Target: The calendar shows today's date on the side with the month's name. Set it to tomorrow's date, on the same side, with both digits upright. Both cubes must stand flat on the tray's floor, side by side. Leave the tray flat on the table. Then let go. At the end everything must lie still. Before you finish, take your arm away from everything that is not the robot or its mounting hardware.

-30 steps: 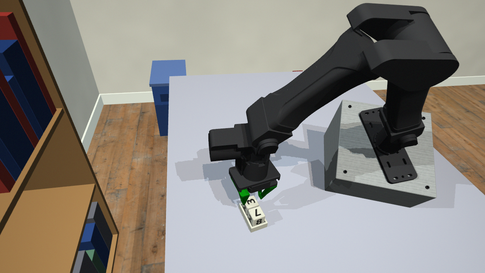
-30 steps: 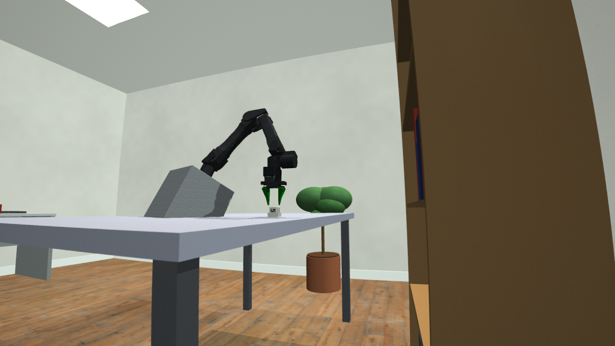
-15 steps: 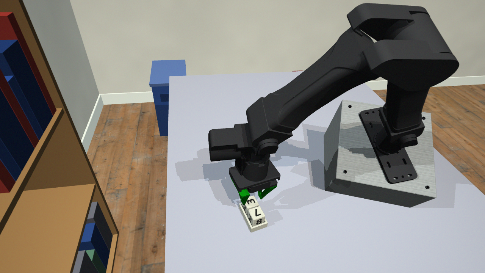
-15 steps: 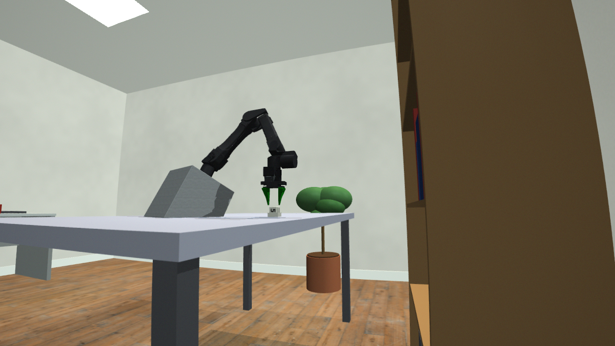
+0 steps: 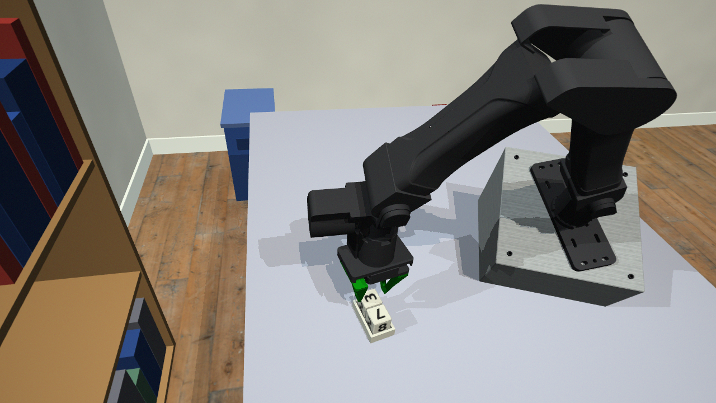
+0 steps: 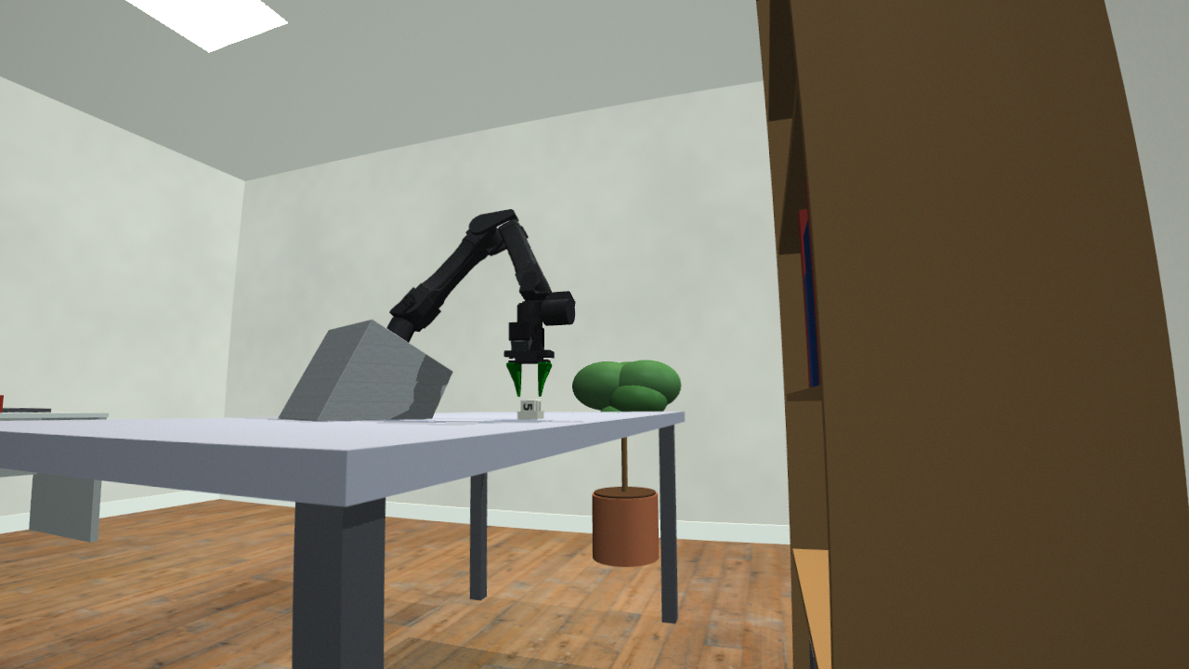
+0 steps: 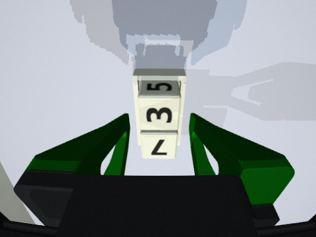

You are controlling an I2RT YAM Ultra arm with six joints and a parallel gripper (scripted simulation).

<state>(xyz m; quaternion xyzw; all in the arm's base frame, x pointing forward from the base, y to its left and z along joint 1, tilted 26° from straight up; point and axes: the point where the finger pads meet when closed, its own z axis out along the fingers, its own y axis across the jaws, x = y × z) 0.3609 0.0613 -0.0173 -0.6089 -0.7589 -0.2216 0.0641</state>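
Now: the tray 20 mm to the left of my hand and 50 mm below it.
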